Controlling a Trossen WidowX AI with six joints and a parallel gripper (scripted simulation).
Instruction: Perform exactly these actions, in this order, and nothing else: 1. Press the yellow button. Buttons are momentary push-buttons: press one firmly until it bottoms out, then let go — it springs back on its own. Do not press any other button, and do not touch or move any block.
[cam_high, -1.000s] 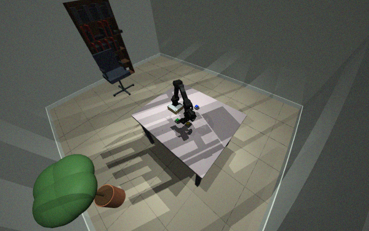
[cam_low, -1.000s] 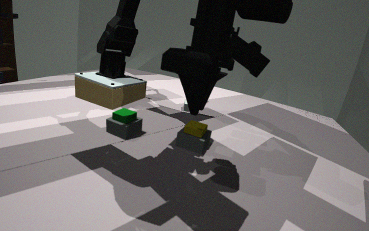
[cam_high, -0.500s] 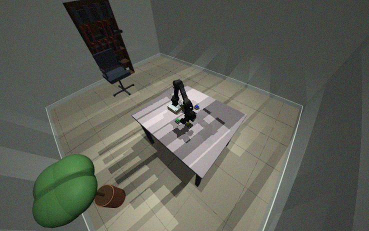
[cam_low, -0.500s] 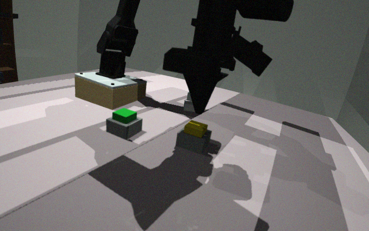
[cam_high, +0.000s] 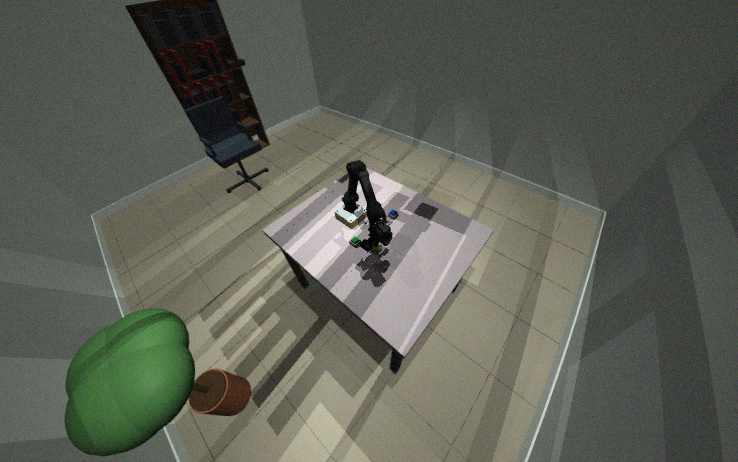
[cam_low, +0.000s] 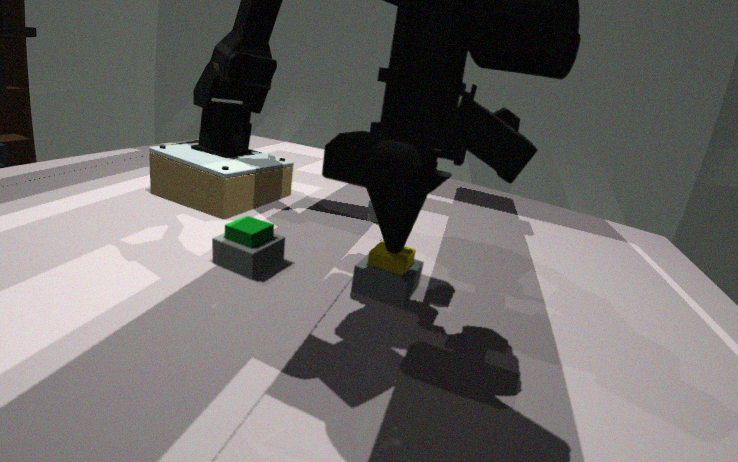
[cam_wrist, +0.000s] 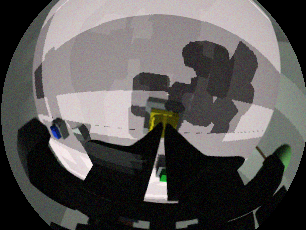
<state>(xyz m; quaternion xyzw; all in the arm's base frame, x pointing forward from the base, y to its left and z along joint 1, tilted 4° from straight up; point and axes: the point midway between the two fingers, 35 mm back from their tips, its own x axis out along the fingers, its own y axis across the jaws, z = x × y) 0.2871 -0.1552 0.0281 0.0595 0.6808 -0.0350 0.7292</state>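
Now: the blue button 5 cm behind my gripper tip, 28 cm to the left of it and 1 cm below it. From my gripper tip the other things lie so: green button (13 cm behind, 2 cm to the right, 1 cm below); small white block (5 cm behind, 18 cm to the left, 3 cm below); yellow button (1 cm below).
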